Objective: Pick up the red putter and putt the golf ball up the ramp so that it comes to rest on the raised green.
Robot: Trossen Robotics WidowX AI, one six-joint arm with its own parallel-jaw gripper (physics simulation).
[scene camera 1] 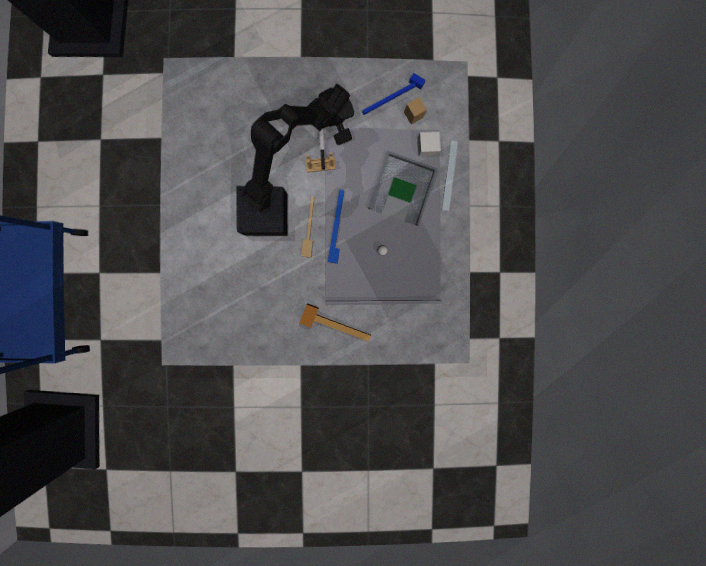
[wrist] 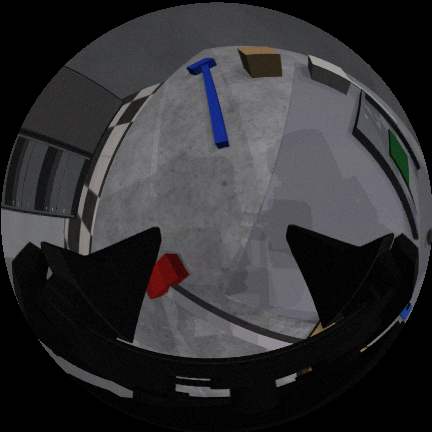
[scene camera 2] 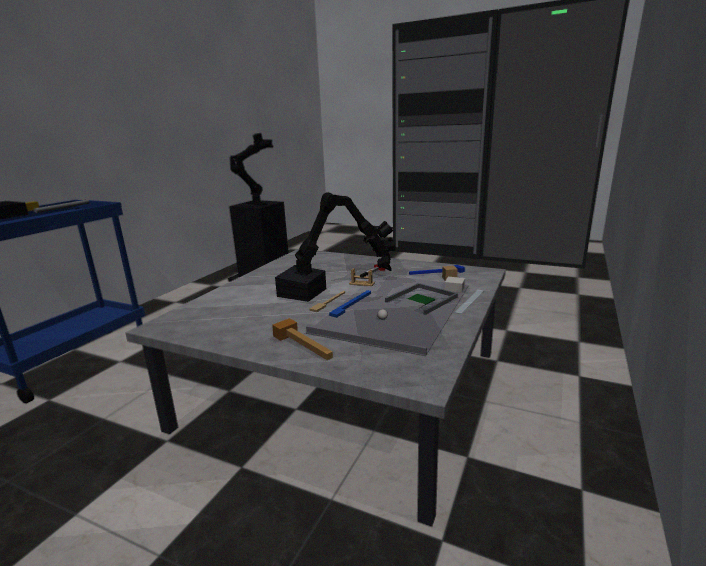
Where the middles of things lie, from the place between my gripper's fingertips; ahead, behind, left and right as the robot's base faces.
Now: hand 21 cm short of the blue putter (wrist: 219,133), 14 cm to the right of it and 5 cm above it. From my hand the other things lie so: tan block (wrist: 259,61): 30 cm ahead, 7 cm to the left, 3 cm below; wooden mallet (scene camera 2: 287,328): 1 cm ahead, 82 cm to the right, 3 cm below.
